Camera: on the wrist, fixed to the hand. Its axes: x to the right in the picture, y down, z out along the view.
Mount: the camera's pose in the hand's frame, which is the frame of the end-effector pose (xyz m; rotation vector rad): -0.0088 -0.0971 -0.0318 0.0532 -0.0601 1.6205
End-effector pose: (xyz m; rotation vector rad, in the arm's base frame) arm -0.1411 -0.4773 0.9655 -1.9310 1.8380 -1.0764
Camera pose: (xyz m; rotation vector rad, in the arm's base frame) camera -0.0891 -0.4440 1.0474 -0.0160 2.2995 -0.3971
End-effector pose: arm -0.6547 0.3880 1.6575 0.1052 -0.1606 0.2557
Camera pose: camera -0.6333 0.2964 1.6167 0.0118 -0.2718 1.8741
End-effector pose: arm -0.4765 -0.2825 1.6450 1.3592 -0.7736 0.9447
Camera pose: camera -0.3958 -0.2490 1.5913 0.5562 -1.9615 2.1165
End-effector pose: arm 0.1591 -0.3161 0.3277 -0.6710 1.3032 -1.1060
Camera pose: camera 0.1047 -0.3384 0.4117 0.4527 1.2304 0.2258
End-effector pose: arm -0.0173 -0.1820 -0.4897 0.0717 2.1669 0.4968
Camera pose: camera -0.0246 -0.2835 -0.5027 1.8862 1.6181 1.2332
